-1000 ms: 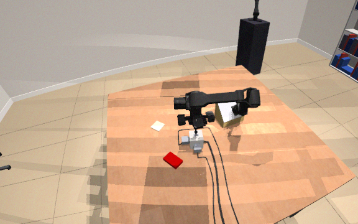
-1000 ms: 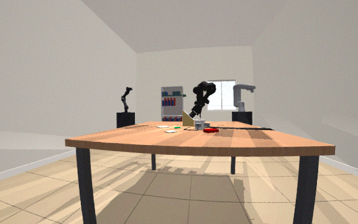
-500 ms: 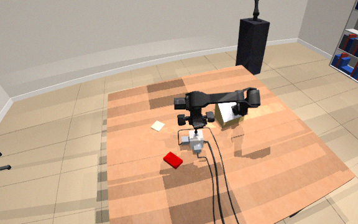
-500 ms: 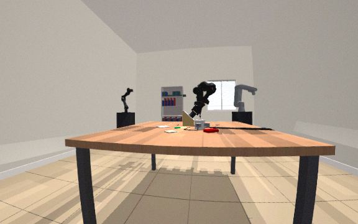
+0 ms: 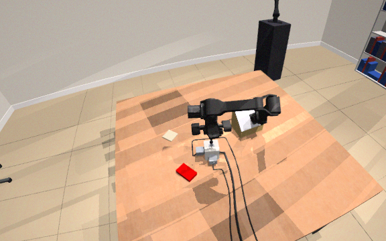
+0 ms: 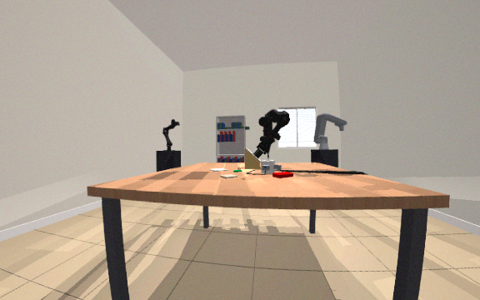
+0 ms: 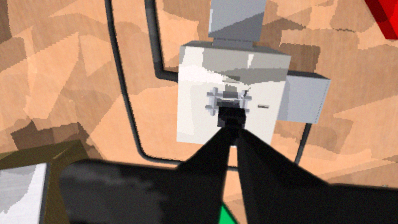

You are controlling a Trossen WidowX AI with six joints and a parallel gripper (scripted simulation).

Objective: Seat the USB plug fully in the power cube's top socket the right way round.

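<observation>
My gripper tip is 20 mm above the black USB plug. From my gripper tip the other things lie so: green piece 50 mm behind, 190 mm to the right, 120 mm below; then red block 170 mm ahead, 50 mm to the left, 120 mm below; then USB socket 60 mm below.
</observation>
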